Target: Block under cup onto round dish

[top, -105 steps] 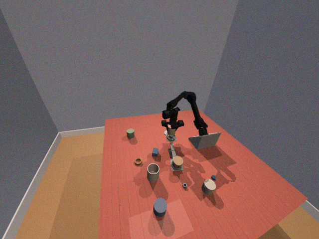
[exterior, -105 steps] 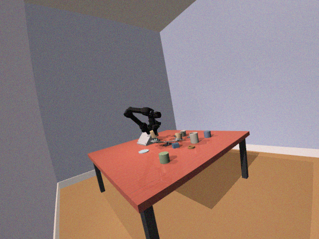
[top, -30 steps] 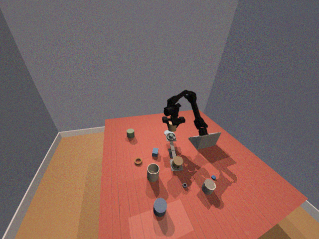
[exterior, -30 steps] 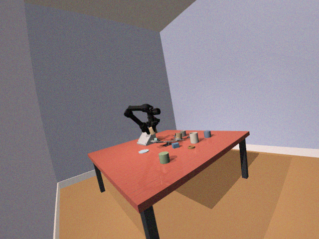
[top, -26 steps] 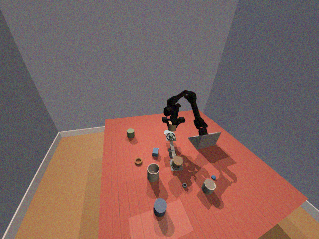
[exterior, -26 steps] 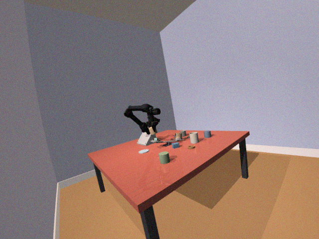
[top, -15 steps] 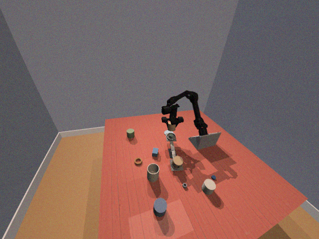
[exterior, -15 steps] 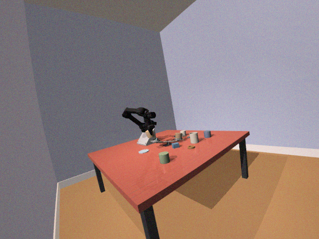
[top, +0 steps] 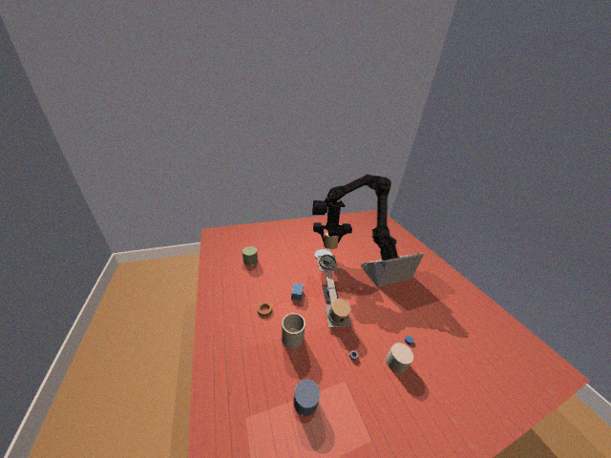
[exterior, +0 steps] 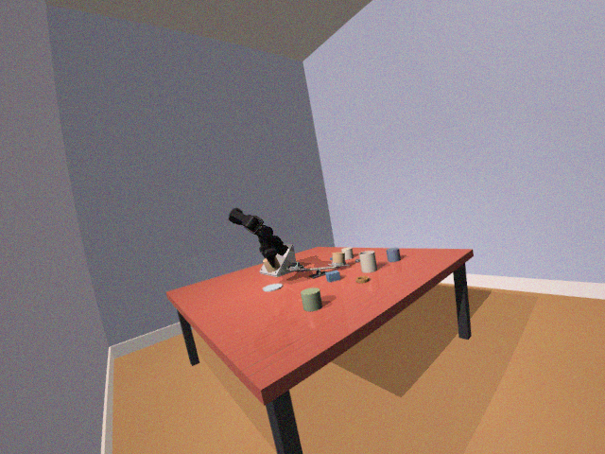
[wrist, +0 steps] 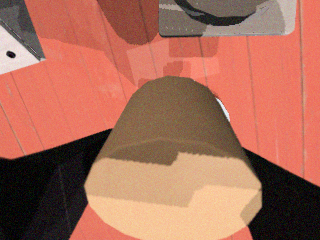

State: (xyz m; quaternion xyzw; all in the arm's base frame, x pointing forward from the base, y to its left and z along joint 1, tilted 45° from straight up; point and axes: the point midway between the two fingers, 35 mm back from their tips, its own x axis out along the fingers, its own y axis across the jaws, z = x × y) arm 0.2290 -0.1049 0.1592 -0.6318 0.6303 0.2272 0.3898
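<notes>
Now: gripper tip 11 cm to the right of the pale green block, 5 cm short of it and 2 cm above it. Round my gripper tip: tan cup 2 cm to the right, 1 cm above; then green cylinder 39 cm ahead, 7 cm below, 3 cm to the right; then round dish 10 cm below, 3 cm to the right, 2 cm ahead.
</notes>
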